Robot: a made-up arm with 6 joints.
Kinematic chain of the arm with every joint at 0, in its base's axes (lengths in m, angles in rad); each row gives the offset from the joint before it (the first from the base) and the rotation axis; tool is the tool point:
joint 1: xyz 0 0 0.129 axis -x
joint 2: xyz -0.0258 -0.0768 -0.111 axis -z
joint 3: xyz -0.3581 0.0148 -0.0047 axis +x
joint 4: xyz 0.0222 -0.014 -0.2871 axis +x
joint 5: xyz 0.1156 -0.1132 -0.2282 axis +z
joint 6: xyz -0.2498 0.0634 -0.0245 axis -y
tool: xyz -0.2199 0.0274 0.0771
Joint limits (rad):
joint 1: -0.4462..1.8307
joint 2: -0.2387..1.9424
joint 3: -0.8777..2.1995
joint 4: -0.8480..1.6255
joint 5: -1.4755..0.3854
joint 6: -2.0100..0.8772
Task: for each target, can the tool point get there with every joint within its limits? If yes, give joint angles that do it. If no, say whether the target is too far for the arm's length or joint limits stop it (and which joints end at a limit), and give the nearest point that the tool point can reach.
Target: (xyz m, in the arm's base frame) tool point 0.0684 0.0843 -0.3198
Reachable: yes | joints 0.7504 1.4238 0.6672 1.4370 -0.4262 -1.1593
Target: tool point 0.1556 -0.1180 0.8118
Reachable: no: joint limits stop it (at a limit: joint 1, joint 3, joint 6) | nearest point 0.1571 -0.0655 0.7071 | short by 0.117 m
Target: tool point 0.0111 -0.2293 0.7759
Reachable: no: joint limits stop it (at a limit: joint 1, joint 3, joint 5, joint 6) | nearest point 0.0262 -0.1095 0.6671 | short by 0.163 m
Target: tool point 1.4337 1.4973 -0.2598
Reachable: no: too far | nearest point 0.6542 0.6849 -0.1206 | short by 1.134 m
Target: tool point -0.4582 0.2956 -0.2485
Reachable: yes | joints 0.4504 0.3628 1.4781 -0.4862 0.0327 -0.7353
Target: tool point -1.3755 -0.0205 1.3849
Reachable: no: too far | nearest point -0.7345 -0.1284 0.8574 | short by 0.837 m
